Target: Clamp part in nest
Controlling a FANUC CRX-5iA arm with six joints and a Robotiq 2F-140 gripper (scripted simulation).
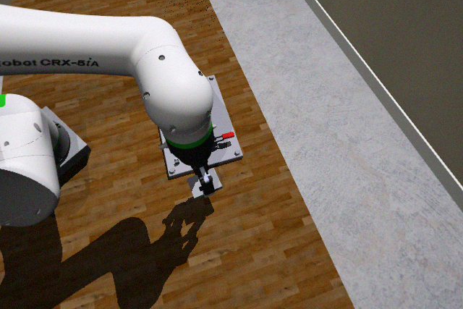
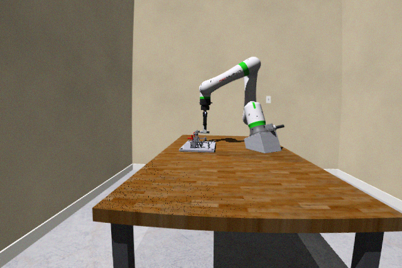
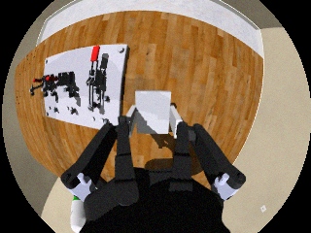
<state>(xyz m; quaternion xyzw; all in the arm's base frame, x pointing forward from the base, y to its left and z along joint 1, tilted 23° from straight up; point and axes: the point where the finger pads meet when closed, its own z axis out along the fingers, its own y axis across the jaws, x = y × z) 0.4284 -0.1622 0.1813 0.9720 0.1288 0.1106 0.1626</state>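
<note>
Now: hand 260 mm to the right of the grey fixture plate and 100 mm above it. Also, from my hand: part: 30 mm below.
</note>
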